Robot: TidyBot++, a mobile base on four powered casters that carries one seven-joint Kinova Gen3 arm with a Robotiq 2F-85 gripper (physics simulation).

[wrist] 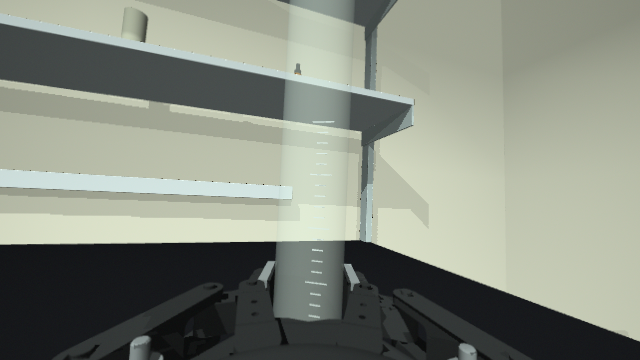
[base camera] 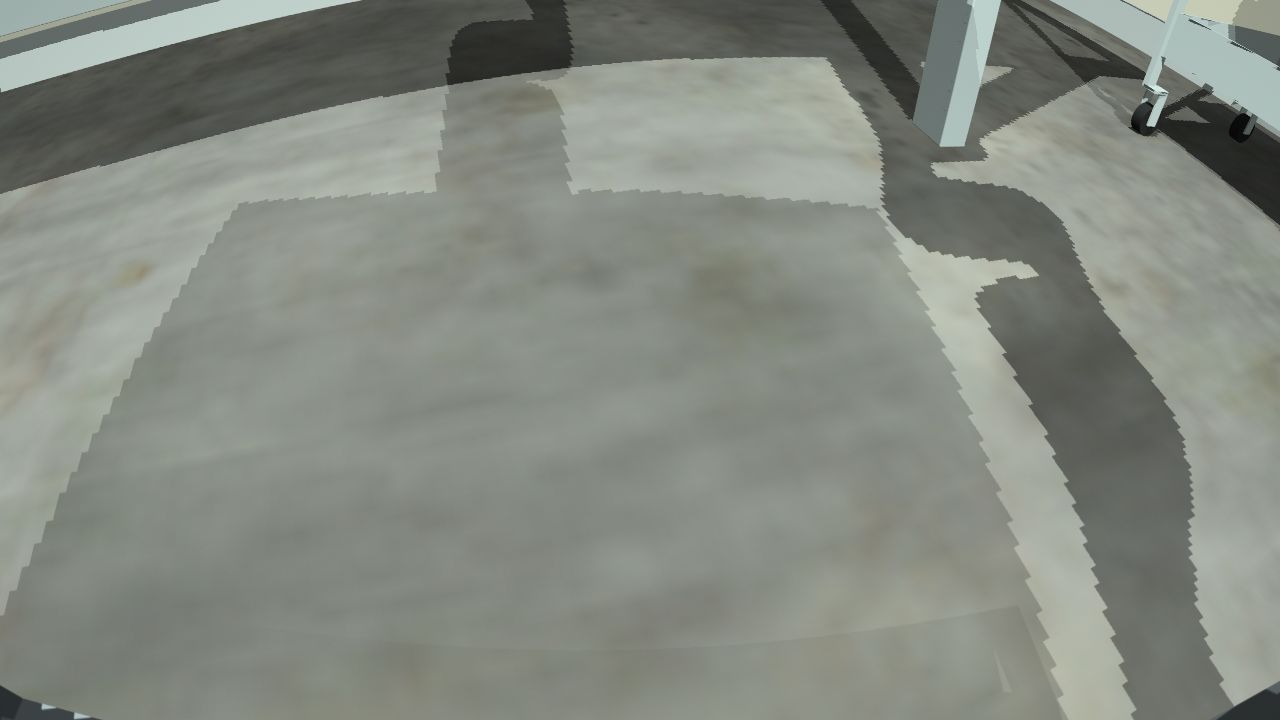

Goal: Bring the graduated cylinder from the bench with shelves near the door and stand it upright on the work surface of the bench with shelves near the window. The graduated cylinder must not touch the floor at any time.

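Places are measured from the arm's base along level axes (x ahead, y down, z left), in metres.
Pixels of known places: gripper, fingertip midpoint: [wrist: 308,276].
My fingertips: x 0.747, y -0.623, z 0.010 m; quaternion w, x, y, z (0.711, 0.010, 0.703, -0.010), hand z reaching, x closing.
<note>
Ahead of a thing's pixels: the offset from my fingertips to its top centre. "spot": to the spot under its first point. Level surfaces: height alone.
The clear graduated cylinder {spot: dx -0.037, dy -0.053, dz -0.002 m} [wrist: 316,200] with white marks stands roughly upright between my fingers in the wrist view. My gripper [wrist: 308,276] is shut on it, and its lower end and base are hidden behind the gripper. The black work surface {dy +0.105 m} [wrist: 125,285] of a bench with shelves spreads behind and around the gripper in the wrist view. Whether the cylinder's base touches the surface cannot be seen.
Above the bench runs a shelf {dy -0.333 m} [wrist: 200,80] with a beige container {dx +0.447, dy -0.530, dz +0.505 m} [wrist: 134,25] and a small bottle [wrist: 298,69]. A pale rail [wrist: 150,185] is on the wall. In the base view a bench leg {spot: dx +0.066, dy +0.934, dz -0.357 m} [base camera: 953,80] stands ahead right, with a wheeled cart [base camera: 1163,62] beyond.
</note>
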